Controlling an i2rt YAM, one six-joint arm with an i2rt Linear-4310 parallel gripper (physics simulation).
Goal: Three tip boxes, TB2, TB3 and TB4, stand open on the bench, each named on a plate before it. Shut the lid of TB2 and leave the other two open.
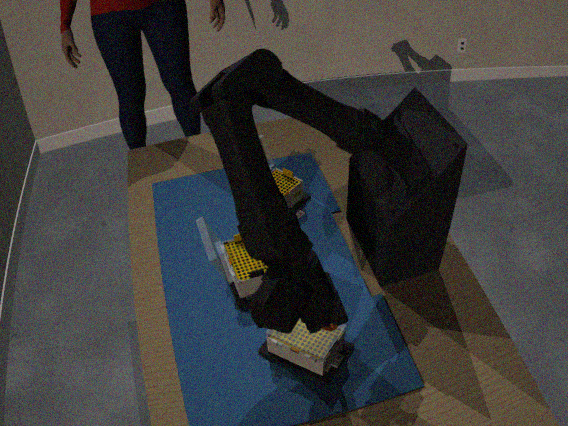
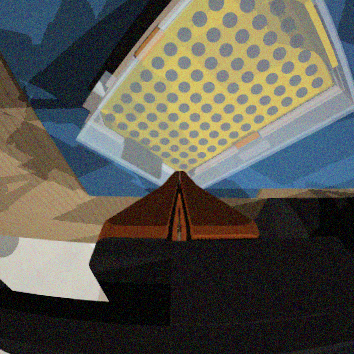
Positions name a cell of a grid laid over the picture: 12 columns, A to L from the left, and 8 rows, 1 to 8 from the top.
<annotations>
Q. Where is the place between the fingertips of the gripper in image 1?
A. H7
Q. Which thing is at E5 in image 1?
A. A clear lid.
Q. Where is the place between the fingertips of the gripper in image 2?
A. G5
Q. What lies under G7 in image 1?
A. A clear lid.
</annotations>
